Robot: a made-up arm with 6 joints.
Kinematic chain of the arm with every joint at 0, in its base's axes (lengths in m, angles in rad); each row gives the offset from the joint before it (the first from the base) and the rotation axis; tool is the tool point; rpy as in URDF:
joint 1: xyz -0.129 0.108 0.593 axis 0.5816 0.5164 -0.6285
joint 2: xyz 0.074 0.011 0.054 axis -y
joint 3: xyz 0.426 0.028 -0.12 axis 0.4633 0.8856 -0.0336
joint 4: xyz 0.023 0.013 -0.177 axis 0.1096 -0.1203 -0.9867
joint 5: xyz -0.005 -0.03 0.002 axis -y
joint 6: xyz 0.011 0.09 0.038 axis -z
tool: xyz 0.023 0 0.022 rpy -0.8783 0.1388 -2.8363
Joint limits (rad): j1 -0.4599..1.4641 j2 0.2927..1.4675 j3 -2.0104..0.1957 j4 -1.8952..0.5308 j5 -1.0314..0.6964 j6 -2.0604..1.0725
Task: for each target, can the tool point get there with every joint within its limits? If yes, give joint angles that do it. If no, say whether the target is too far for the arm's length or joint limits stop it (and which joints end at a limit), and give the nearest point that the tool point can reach.
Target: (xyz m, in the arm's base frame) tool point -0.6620 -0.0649 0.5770
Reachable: no: joint limits stop it (at a limit: joint 1, joint 2, joint 3, joint 4, joint 5, joint 6) | nearest point 0.0091 -0.4620 0.6503 | short by 0.783 m
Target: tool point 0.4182 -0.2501 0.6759
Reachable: yes | joints 0.8888 1.1289 -0.7641 0.0725 0.5035 -1.6085
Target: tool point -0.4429 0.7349 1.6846
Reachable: no: too far | nearest point -0.1445 0.3892 1.2350 | short by 0.641 m
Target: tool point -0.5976 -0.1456 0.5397
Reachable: no: joint limits stop it (at a limit: joint 1, joint 2, joint 3, joint 4, joint 5, joint 6) | nearest point 0.0091 -0.4620 0.6503 | short by 0.693 m
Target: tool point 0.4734 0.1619 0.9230
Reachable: yes | joints 0.0522 0.9879 -0.7547 -1.0565 -0.6468 -0.3748
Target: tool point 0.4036 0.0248 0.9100
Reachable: yes | joints 0.3177 1.2247 -0.5834 -0.3822 0.5373 -1.7297
